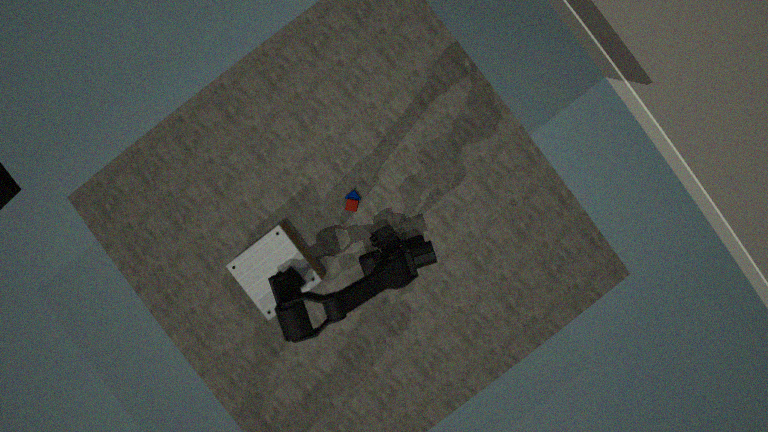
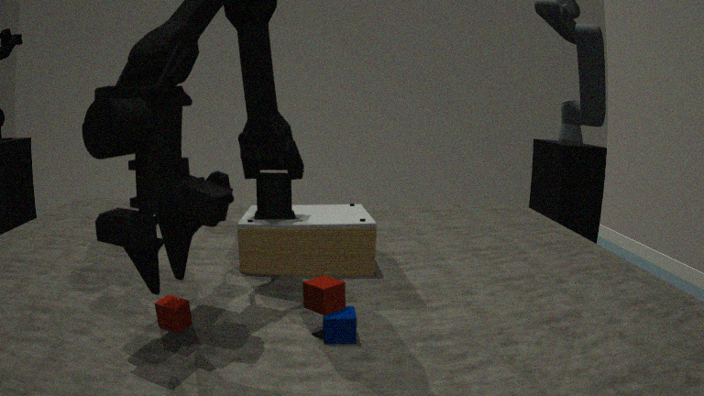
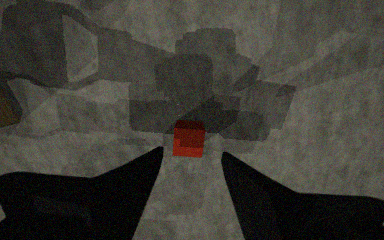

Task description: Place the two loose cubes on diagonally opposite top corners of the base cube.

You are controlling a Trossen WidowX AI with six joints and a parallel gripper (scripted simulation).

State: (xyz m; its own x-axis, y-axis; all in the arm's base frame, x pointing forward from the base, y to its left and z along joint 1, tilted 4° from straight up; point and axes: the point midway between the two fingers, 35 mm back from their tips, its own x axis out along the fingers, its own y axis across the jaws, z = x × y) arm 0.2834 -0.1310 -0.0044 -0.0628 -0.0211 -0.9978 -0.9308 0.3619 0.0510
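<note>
The blue cube lies 10 mm ahead of my gripper tip, 200 mm to the left of it and 40 mm below it.
</note>
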